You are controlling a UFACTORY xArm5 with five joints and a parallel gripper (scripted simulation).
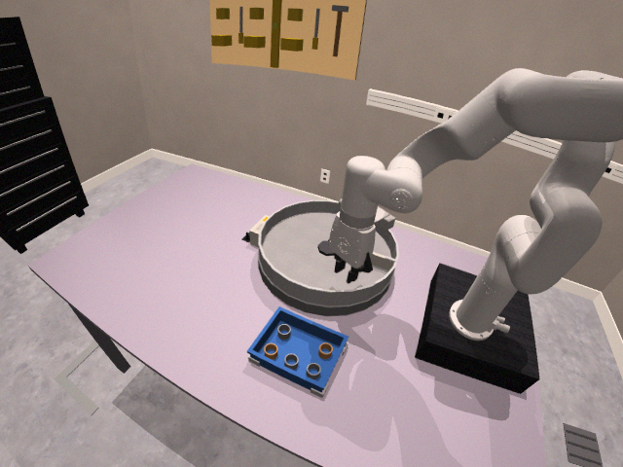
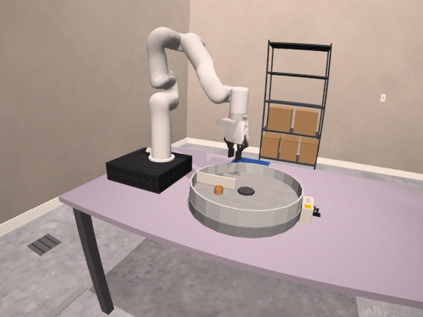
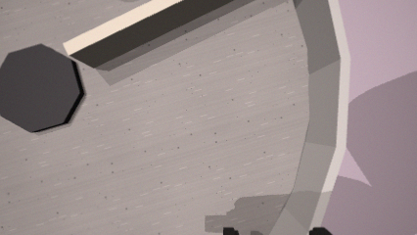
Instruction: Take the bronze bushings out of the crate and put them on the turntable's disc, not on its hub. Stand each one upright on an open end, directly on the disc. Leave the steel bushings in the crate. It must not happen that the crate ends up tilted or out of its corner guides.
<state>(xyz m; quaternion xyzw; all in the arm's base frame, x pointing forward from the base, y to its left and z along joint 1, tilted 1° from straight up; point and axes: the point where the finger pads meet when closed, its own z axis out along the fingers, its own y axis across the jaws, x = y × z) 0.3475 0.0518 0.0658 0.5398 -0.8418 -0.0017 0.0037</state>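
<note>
The blue crate lies 30 mm ahead of my hand, 190 mm to the left of it and 120 mm below it. From my hand the other things lie so: turntable disc 100 mm ahead, 150 mm to the right, 90 mm below.
</note>
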